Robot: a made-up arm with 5 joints.
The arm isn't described. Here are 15 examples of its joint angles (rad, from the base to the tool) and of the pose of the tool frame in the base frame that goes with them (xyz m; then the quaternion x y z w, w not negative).
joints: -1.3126 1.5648 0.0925 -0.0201 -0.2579
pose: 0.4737 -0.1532 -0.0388 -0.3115 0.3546 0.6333 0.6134
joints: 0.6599 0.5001 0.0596 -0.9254 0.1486
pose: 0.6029 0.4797 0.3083 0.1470 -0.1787 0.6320 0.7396
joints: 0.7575 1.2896 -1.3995 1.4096 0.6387
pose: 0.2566 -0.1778 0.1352 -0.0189 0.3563 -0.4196 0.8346
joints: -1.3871 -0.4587 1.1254 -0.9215 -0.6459
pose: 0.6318 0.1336 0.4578 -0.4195 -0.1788 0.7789 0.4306
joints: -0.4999 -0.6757 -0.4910 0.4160 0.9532
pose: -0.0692 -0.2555 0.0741 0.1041 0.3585 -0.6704 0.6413
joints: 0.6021 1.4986 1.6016 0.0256 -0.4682
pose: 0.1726 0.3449 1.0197 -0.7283 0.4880 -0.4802 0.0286
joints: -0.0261 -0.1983 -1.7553 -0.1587 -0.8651
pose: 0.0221 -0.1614 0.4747 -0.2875 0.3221 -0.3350 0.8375
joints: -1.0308 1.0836 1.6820 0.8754 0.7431
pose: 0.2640 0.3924 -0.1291 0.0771 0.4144 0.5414 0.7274
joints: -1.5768 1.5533 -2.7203 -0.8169 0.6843
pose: 0.0852 0.3568 0.8259 0.5674 -0.4163 0.6862 0.1840
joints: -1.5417 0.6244 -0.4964 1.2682 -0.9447
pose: 0.4047 -0.0867 0.7442 -0.7907 -0.4903 0.0191 0.3660
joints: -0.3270 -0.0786 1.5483 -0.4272 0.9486
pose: 0.8810 0.3203 0.3984 -0.3224 -0.1546 0.4709 0.8065
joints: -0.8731 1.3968 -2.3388 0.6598 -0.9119
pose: 0.4030 0.1825 0.7467 -0.9748 -0.0960 0.0895 0.1803
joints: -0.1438 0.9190 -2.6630 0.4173 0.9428
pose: -0.1516 0.0814 0.9001 -0.4205 0.4965 -0.7508 0.1140
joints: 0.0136 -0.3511 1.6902 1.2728 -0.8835
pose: 0.6086 -0.0955 0.5544 0.3950 -0.7023 -0.3723 0.4607
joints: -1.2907 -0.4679 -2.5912 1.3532 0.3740
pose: 0.0646 0.5116 0.2737 0.1867 0.0234 0.8350 0.5171
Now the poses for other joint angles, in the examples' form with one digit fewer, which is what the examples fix.
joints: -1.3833 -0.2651 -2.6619 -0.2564 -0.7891
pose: -0.029 0.205 0.568 -0.537 0.241 -0.771 0.242
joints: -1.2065 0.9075 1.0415 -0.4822 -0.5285
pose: 0.447 0.277 0.066 0.095 -0.019 0.832 0.547
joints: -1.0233 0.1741 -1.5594 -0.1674 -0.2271
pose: 0.029 -0.280 0.683 -0.607 0.308 -0.423 0.598
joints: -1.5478 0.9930 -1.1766 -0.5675 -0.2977
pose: 0.458 -0.326 0.666 -0.741 0.494 0.100 0.443
